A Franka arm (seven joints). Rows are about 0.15 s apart.
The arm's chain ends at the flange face. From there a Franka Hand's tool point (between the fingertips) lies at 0.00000 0.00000 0.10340 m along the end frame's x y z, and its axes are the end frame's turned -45 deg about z.
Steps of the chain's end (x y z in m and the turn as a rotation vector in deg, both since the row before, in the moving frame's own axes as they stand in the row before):
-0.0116, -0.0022, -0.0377, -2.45, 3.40, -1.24
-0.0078, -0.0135, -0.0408, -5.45, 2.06, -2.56
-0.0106, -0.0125, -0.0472, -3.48, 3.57, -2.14
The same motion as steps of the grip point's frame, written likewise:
-0.0054, -0.0023, -0.0380, -4.14, 0.67, -1.24
-0.0001, -0.0054, -0.0413, -5.31, -2.40, -2.56
0.0016, -0.0074, -0.0476, -4.99, 0.06, -2.14

